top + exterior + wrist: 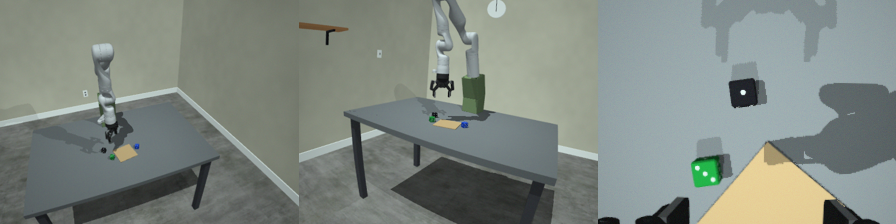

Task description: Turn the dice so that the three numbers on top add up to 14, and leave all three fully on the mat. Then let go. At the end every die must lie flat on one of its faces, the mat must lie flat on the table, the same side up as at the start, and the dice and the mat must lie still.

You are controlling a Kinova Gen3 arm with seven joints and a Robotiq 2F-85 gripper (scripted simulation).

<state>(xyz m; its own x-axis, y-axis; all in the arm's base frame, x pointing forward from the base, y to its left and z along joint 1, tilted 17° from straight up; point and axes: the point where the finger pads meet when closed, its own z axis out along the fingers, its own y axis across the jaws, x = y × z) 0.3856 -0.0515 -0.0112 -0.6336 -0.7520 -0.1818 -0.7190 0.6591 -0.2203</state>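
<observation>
Now: hand 140 mm above the green die, 40 mm short of it and 30 mm to the left of it. From my hand the other things lie so: tan mat: 160 mm below, 70 mm to the left, 20 mm ahead; black die: 140 mm below, 70 mm to the right, 50 mm behind; blue die: 170 mm to the left, 140 mm below, 10 mm ahead.
</observation>
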